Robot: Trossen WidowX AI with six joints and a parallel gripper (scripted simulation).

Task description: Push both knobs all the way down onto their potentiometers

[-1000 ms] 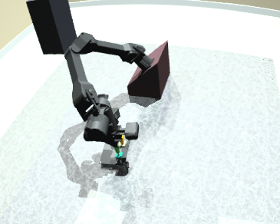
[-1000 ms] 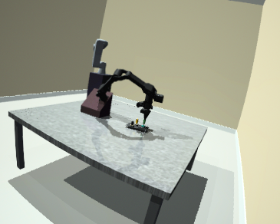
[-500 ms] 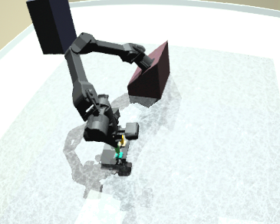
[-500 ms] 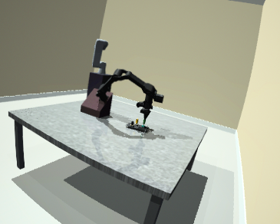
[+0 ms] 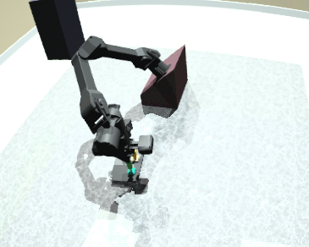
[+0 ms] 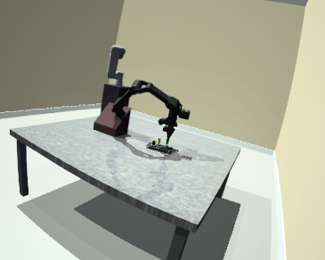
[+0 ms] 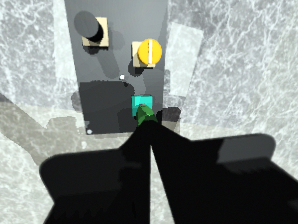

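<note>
Right now the green knob is 2 cm below my gripper tip. From my gripper tip the other things lie so: yellow knob 6 cm behind, 1 cm to the right, 2 cm below.
</note>
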